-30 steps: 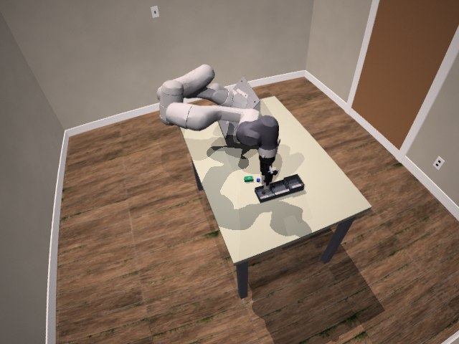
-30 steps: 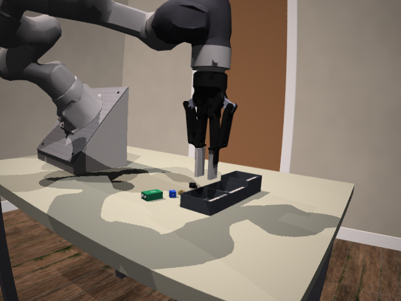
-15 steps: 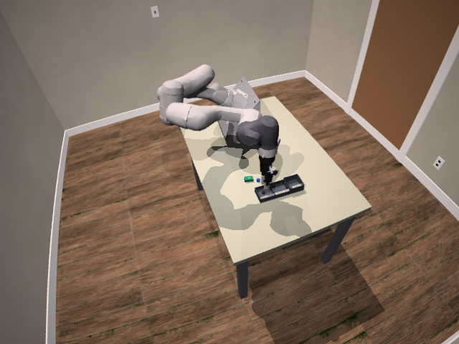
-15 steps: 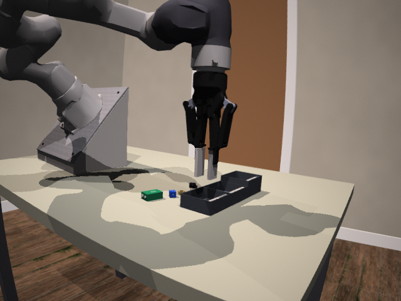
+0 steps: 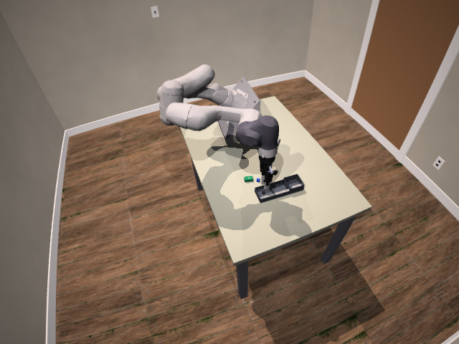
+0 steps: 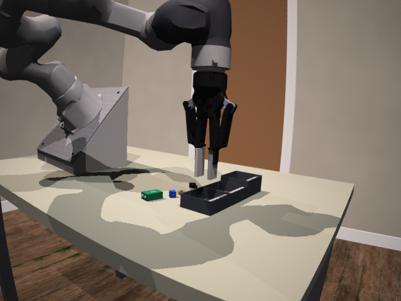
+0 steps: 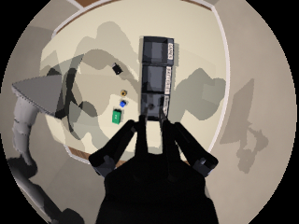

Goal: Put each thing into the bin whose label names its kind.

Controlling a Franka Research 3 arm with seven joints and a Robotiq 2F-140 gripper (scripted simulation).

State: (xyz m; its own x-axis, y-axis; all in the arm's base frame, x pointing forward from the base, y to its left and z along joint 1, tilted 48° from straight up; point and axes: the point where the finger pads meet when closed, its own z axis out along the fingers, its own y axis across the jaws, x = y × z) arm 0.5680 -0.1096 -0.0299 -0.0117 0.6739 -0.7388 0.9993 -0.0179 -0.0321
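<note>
Now: hand 100 mm past the tan ring, 40 mm to the right of it and 100 mm above it. Round my hand: green block (120 mm behind, 60 mm to the right, 90 mm below); then small blue cube (100 mm behind, 90 mm below); then joined bins (80 mm to the left, 80 mm below).
</note>
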